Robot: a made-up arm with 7 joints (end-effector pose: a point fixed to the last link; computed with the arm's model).
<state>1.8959 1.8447 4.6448 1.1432 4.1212 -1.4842 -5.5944</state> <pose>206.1 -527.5 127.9 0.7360 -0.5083 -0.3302</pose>
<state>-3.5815 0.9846 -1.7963 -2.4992 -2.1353 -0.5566 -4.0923</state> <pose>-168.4 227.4 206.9 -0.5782 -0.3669 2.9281</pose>
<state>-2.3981 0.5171 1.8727 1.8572 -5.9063 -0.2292 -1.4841</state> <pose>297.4 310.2 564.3 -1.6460 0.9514 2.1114</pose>
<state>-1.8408 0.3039 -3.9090 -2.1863 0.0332 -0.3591 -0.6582</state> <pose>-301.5 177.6 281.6 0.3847 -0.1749 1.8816</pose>
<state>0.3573 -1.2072 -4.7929 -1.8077 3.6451 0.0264 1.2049</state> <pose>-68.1 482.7 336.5 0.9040 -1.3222 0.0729</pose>
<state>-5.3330 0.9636 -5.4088 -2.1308 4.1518 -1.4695 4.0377</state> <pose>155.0 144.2 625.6 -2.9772 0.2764 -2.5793</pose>
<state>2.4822 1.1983 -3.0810 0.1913 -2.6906 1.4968 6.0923</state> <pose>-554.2 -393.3 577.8 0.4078 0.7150 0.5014</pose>
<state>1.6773 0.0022 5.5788 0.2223 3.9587 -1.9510 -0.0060</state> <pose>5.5 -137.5 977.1 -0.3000 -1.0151 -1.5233</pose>
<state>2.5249 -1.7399 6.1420 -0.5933 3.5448 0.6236 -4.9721</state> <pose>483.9 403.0 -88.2 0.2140 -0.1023 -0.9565</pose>
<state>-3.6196 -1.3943 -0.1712 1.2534 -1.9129 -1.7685 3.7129</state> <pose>306.4 192.8 737.4 1.5872 1.0713 0.8834</pose>
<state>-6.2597 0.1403 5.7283 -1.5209 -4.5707 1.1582 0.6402</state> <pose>-264.0 -290.8 690.1 -1.3723 0.8737 0.2460</pose>
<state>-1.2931 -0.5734 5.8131 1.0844 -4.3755 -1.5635 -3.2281</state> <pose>-195.2 26.9 874.6 -0.8759 0.9026 -1.1798</pose>
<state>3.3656 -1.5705 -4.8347 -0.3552 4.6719 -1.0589 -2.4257</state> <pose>687.8 -280.8 206.6 0.1978 0.4540 -3.0004</pose>
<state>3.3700 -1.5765 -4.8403 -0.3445 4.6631 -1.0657 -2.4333</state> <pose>688.5 -278.7 201.8 0.1741 0.4537 -3.0106</pose>
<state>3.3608 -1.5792 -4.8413 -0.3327 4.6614 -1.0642 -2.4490</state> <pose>693.5 -268.0 200.4 0.1645 0.4578 -3.0082</pose>
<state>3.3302 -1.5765 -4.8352 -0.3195 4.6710 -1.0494 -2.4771</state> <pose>704.7 -243.5 204.1 0.1773 0.4700 -2.9854</pose>
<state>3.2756 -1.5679 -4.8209 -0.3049 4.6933 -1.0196 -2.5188</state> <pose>721.2 -202.8 213.7 0.2153 0.4929 -2.9383</pose>
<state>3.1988 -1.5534 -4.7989 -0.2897 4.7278 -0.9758 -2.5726</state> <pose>739.6 -145.8 229.1 0.2776 0.5286 -2.8653</pose>
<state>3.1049 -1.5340 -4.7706 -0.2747 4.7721 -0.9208 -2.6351</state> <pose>755.2 -75.3 249.6 0.3606 0.5774 -2.7666</pose>
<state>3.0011 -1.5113 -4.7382 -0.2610 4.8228 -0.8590 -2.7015</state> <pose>763.8 3.8 273.8 0.4596 0.6357 -2.6441</pose>
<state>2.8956 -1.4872 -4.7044 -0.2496 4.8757 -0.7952 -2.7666</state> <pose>763.0 84.4 299.7 0.5695 0.6975 -2.5028</pose>
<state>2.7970 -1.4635 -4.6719 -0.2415 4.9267 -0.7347 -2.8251</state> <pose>753.6 158.9 325.4 0.6843 0.7546 -2.3521</pose>
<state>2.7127 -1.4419 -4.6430 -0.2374 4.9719 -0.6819 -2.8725</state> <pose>739.0 220.8 348.8 0.7963 0.8001 -2.2057</pose>
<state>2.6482 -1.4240 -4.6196 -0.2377 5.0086 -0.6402 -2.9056</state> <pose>724.1 265.8 368.3 0.8956 0.8298 -2.0799</pose>
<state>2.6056 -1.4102 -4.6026 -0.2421 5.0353 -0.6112 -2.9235</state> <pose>712.7 293.0 383.2 0.9738 0.8443 -1.9876</pose>
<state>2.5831 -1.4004 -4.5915 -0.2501 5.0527 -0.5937 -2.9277</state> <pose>706.7 304.5 393.6 1.0288 0.8468 -1.9315</pose>
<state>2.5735 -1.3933 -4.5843 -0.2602 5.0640 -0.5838 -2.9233</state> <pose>704.6 306.2 401.0 1.0670 0.8423 -1.9013</pose>
